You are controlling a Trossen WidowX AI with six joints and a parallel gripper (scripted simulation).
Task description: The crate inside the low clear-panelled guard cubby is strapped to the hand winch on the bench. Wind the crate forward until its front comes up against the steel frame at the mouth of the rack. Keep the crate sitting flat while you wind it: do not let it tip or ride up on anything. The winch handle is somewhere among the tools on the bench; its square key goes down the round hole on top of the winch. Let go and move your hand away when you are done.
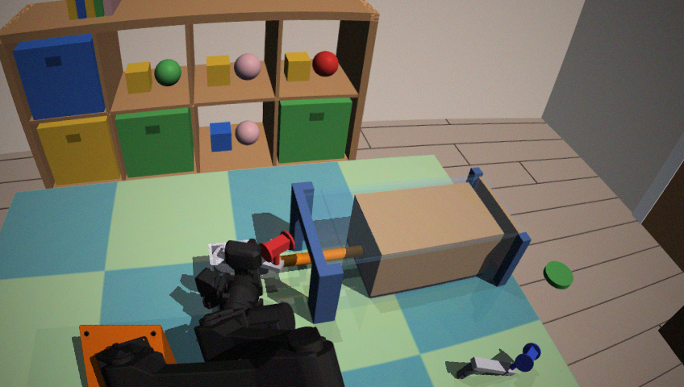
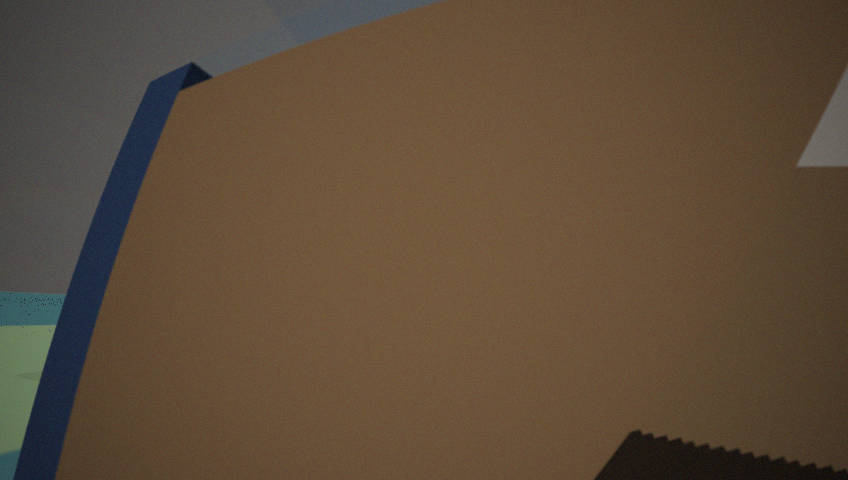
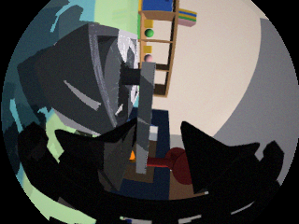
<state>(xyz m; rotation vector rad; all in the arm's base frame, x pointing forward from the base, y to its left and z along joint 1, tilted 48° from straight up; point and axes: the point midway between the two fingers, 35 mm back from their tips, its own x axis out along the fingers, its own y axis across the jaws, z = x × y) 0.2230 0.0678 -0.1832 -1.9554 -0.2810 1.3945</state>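
Now: the crank handle 10 mm ahead of my gripper tip, 20 mm to the right of it and 10 mm below it. Also, from my gripper tip: blue frame (120 mm ahead, 20 mm below); then red knob (40 mm ahead, 40 mm to the right, 20 mm above); then grey winch (60 mm behind, 10 mm to the left, 100 mm below).
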